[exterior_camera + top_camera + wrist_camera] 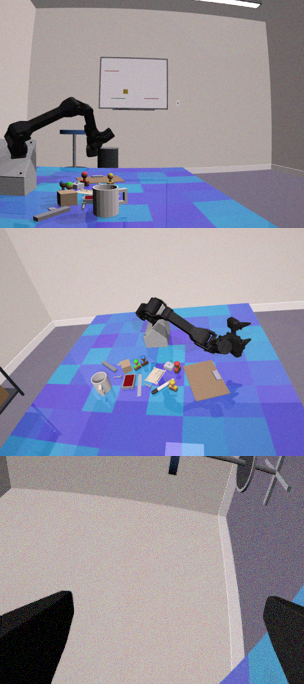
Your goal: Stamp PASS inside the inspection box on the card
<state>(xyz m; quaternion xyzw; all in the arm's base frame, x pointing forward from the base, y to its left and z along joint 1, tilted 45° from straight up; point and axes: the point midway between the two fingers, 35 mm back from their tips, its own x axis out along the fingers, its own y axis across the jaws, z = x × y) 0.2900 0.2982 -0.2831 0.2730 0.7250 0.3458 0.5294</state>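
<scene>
Now: gripper tip 50 mm past the green-knobbed stamp, 570 mm to the left of it and 190 mm above it. Also, from my gripper tip: grey nut block 30 mm behind, 390 mm to the right, 190 mm below; then red-knobbed stamp 350 mm to the right, 190 mm below; then yellow-knobbed stamp 120 mm ahead, 380 mm to the right, 190 mm below.
</scene>
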